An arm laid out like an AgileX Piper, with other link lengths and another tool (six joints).
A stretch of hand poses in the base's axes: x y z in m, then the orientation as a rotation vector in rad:
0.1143, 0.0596, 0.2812, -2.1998, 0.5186, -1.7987
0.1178, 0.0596, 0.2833, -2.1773, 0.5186, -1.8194
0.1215, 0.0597, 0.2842, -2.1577, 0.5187, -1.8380
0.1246, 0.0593, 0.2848, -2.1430, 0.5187, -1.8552
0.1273, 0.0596, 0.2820, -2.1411, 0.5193, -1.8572
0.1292, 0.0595, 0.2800, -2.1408, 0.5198, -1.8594
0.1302, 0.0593, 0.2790, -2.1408, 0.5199, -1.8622
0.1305, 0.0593, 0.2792, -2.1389, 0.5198, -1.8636
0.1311, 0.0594, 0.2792, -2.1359, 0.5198, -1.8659
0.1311, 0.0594, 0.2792, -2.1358, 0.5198, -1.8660
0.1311, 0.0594, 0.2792, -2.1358, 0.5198, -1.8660
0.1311, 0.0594, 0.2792, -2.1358, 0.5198, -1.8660
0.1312, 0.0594, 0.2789, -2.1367, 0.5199, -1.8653
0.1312, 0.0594, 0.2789, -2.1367, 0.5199, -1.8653
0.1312, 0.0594, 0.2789, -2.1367, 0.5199, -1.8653
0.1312, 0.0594, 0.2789, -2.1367, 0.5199, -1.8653
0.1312, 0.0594, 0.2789, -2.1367, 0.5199, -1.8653
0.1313, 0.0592, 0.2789, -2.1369, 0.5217, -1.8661
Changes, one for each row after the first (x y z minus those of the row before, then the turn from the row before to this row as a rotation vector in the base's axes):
0.0035, 0.0000, 0.0021, 0.0023, -0.0210, -0.0022
0.0037, 0.0001, 0.0009, 0.0015, -0.0185, -0.0024
0.0031, -0.0004, 0.0006, -0.0008, -0.0152, -0.0034
0.0027, 0.0003, -0.0028, 0.0002, -0.0018, -0.0007
0.0019, -0.0001, -0.0020, -0.0009, -0.0010, -0.0012
0.0010, -0.0002, -0.0010, -0.0015, -0.0011, -0.0014
0.0003, 0.0000, 0.0002, 0.0003, -0.0016, 0.0000
0.0006, 0.0001, 0.0000, 0.0005, -0.0026, -0.0001
0.0000, 0.0000, 0.0000, 0.0000, -0.0001, 0.0000
0.0000, 0.0000, 0.0000, 0.0000, 0.0000, 0.0000
0.0000, 0.0000, 0.0000, 0.0000, 0.0000, 0.0000
0.0001, 0.0000, -0.0003, -0.0001, 0.0008, 0.0000
0.0000, 0.0000, 0.0000, 0.0000, 0.0000, 0.0000
0.0000, 0.0000, 0.0000, 0.0000, 0.0000, 0.0000
0.0000, 0.0000, 0.0000, 0.0000, 0.0000, 0.0000
0.0000, 0.0000, 0.0000, 0.0000, 0.0000, 0.0000
0.0001, -0.0002, 0.0000, 0.0000, 0.0000, -0.0015

